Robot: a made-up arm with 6 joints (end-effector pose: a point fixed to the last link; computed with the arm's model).
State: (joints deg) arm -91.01 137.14 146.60 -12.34 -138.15 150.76
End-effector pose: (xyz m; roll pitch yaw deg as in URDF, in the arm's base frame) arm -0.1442 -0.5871 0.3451 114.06 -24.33 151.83
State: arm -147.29 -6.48 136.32 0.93 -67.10 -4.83
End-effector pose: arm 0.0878 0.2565 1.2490 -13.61 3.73 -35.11
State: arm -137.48 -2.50 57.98 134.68 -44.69 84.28
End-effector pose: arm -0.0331 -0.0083 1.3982 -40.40 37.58 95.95
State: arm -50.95 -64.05 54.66 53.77 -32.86 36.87
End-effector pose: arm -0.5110 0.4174 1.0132 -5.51 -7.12 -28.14
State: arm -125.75 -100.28 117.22 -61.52 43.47 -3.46
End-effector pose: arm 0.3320 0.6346 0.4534 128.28 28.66 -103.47
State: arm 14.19 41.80 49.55 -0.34 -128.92 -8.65
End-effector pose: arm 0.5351 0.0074 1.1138 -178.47 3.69 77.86
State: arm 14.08 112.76 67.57 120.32 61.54 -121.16
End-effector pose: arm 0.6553 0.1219 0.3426 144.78 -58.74 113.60
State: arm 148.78 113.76 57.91 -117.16 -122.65 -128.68
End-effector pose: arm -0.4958 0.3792 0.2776 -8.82 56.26 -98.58
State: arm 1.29 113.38 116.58 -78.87 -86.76 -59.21
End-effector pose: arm 0.6459 -0.0473 0.4640 -124.87 -19.73 -9.22
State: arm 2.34 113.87 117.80 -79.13 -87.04 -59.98
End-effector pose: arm 0.6456 -0.0351 0.4630 -124.57 -19.60 -8.12
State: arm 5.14 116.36 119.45 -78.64 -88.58 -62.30
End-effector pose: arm 0.6392 -0.0047 0.4424 -125.67 -16.32 -3.94
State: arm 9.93 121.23 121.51 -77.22 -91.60 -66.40
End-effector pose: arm 0.6207 0.0444 0.3990 -128.21 -9.14 3.46
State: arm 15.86 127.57 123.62 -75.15 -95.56 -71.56
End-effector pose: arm 0.5874 0.0992 0.3431 -131.40 0.80 12.32
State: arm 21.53 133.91 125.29 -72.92 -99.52 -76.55
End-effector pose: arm 0.5454 0.1434 0.2889 -134.43 11.20 20.43
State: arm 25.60 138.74 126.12 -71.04 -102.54 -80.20
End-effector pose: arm 0.5090 0.1684 0.2485 -136.77 19.53 26.09
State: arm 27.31 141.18 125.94 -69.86 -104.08 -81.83
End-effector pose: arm 0.4898 0.1755 0.2270 -138.08 24.18 28.59
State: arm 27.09 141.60 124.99 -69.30 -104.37 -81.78
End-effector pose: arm 0.4870 0.1713 0.2203 -138.53 25.62 28.60
